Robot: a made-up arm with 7 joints. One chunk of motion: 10 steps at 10 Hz.
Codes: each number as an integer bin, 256 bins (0 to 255) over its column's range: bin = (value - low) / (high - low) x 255, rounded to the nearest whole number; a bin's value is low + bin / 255 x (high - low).
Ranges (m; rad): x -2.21..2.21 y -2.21..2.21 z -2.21..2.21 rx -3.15..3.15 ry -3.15..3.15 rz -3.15..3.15
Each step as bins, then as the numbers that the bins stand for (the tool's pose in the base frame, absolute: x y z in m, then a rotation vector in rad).
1 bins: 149 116 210 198 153 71
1 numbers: 0.3727 -0.1993 1.4300 1.7418 0.6300 -1.3959
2 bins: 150 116 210 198 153 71
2 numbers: 0.3900 -0.1993 1.4300 1.7418 0.6300 -1.3959
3 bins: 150 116 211 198 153 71
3 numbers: 0.3900 -0.1993 1.4473 1.7418 0.6300 -1.3959
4 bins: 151 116 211 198 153 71
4 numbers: 0.4073 -0.1993 1.4473 1.7418 0.6300 -1.3959
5 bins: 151 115 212 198 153 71
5 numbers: 0.4073 -0.2167 1.4647 1.7418 0.6300 -1.3959
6 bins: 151 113 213 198 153 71
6 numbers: 0.4073 -0.2513 1.4820 1.7418 0.6300 -1.3959
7 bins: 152 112 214 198 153 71
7 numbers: 0.4247 -0.2687 1.4993 1.7418 0.6300 -1.3959
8 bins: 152 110 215 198 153 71
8 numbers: 0.4247 -0.3033 1.5167 1.7418 0.6300 -1.3959
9 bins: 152 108 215 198 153 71
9 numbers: 0.4247 -0.3380 1.5167 1.7418 0.6300 -1.3959
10 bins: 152 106 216 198 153 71
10 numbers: 0.4247 -0.3727 1.5340 1.7418 0.6300 -1.3959
